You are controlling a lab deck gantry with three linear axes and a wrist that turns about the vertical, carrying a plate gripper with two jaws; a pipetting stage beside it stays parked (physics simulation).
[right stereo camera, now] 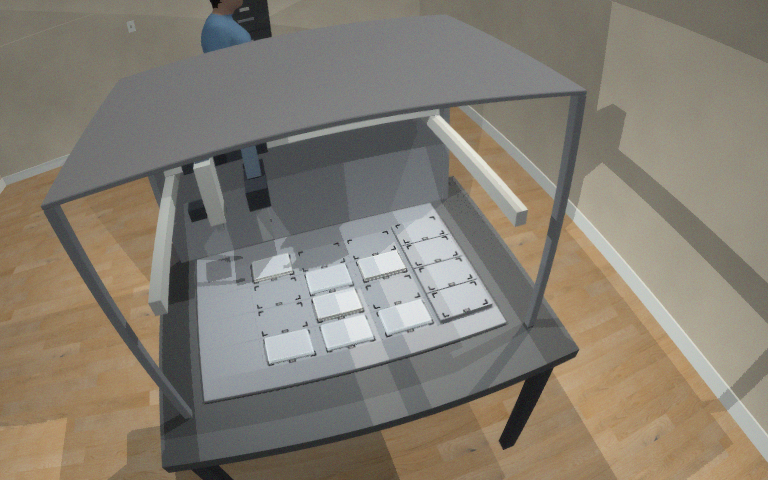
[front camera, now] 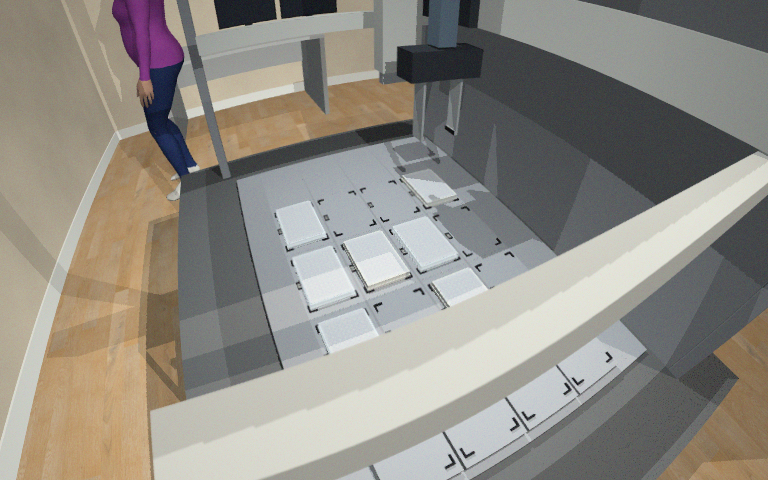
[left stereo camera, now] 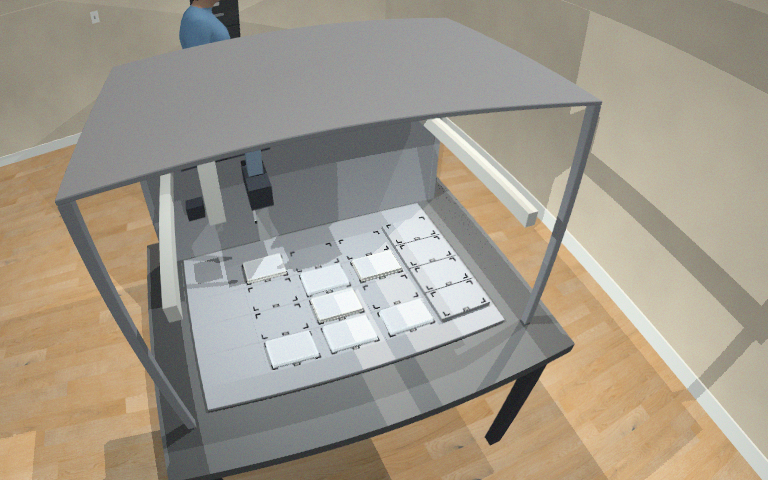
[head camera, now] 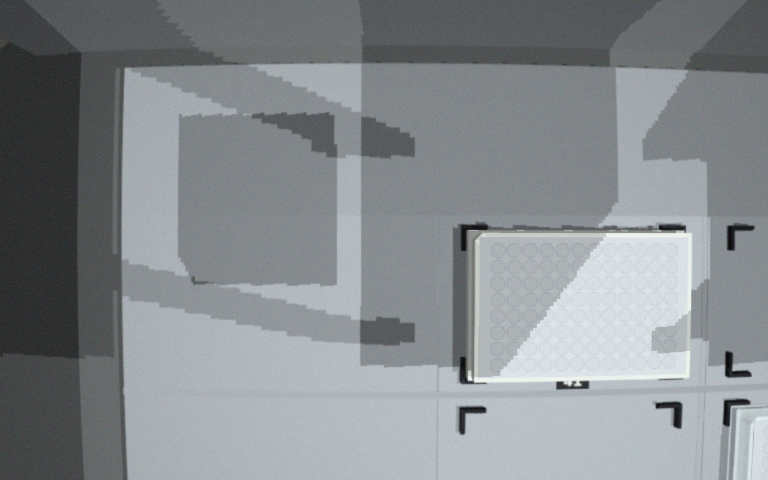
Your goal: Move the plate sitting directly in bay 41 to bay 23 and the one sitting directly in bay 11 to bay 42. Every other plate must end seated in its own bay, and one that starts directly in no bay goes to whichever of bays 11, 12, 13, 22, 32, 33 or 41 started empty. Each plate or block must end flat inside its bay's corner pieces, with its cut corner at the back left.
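Places are measured from the robot's base along level axes (x down, y right, z back), in metres.
Pixels of known places: gripper, fingertip midpoint: [right stereo camera: 267, 230] [front camera: 435, 134] [left stereo camera: 263, 230]; robot's base at its link origin: [right stereo camera: 269, 364] [front camera: 275, 214] [left stereo camera: 273, 368].
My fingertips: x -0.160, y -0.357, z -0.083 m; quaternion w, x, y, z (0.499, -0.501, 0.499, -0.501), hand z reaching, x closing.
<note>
For each thing: its top centre in the pictures, then the offset to it from my fingertips. "spot": a spot on its surface instead.
- cream-edged plate at its top centre: [head camera: 586, 307] [front camera: 428, 184] [left stereo camera: 263, 266] [right stereo camera: 271, 266] dy -0.007, dx +0.146, dz +0.019 m
- clear-edged plate at its top centre: [front camera: 299, 220] [left stereo camera: 291, 347] [right stereo camera: 287, 344] dy +0.314, dx +0.146, dz +0.019 m
- bay 32 at a spot on its surface: [front camera: 424, 242] [left stereo camera: 327, 277] spot: dy +0.104, dx +0.146, dz -0.153 m
- bay 22 at a spot on its surface: [front camera: 376, 259] [left stereo camera: 339, 302] spot: dy +0.209, dx +0.146, dz -0.156 m
- bay 12 at a spot on its surface: [front camera: 324, 276] [left stereo camera: 352, 330] spot: dy +0.312, dx +0.146, dz -0.155 m
- bay 13 at a spot on its surface: [front camera: 346, 330] [left stereo camera: 396, 318] spot: dy +0.316, dx +0.146, dz -0.279 m
- bay 33 at a spot on its surface: [front camera: 459, 287] [left stereo camera: 368, 267] spot: dy +0.104, dx +0.145, dz -0.281 m
My gripper [front camera: 434, 134] is raised near the back wall towards the bay 41 end, jaws apart and empty. In the left stereo view one jaw shows clearly; the head view does not show the jaws. A cream-edged plate [front camera: 428, 187] [head camera: 577, 305] [left stereo camera: 265, 268] [right stereo camera: 272, 267] lies flat in bay 41, cut corner at the back left. A clear-edged plate [front camera: 301, 223] [left stereo camera: 291, 349] [right stereo camera: 288, 346] sits in bay 11. Bay 23, between the bay 22 and bay 13 plates, and bay 42, right of the bay 41 plate, hold no plate.
Other plates sit in bay 32 [front camera: 424, 242] [left stereo camera: 324, 278], bay 22 [front camera: 376, 259] [left stereo camera: 338, 305], bay 12 [front camera: 324, 276] [left stereo camera: 350, 332], bay 13 [front camera: 346, 330] [left stereo camera: 406, 316] and bay 33 [front camera: 459, 287] [left stereo camera: 376, 264]. Bays 21, 31 and 43 hold no plate. The parked pipetting stage [left stereo camera: 212, 195] hangs left of the gripper.
</note>
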